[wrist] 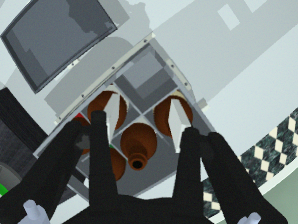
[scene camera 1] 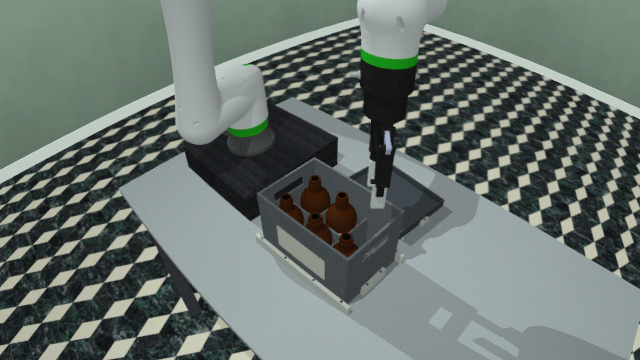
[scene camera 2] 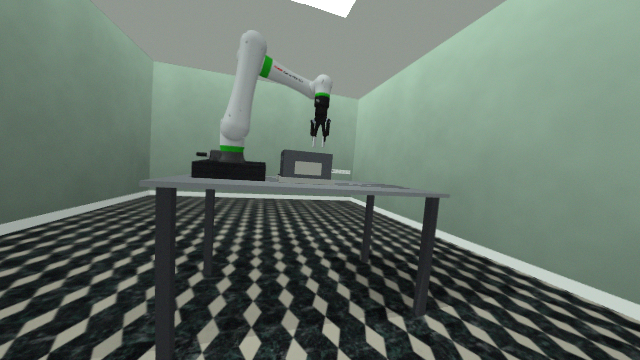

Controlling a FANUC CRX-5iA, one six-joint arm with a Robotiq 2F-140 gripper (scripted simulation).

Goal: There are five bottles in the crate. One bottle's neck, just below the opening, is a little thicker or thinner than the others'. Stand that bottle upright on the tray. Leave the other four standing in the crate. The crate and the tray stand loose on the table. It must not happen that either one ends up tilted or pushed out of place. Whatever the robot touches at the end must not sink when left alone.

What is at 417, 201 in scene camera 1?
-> A dark grey tray.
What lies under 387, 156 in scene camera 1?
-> The gripper.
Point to a crate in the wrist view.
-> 145, 84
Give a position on a brown bottle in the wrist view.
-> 138, 143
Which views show the crate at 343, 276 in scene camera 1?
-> The wrist view, scene camera 1 and scene camera 2: all of them.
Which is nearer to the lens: the brown bottle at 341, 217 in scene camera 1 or the crate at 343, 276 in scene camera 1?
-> The crate.
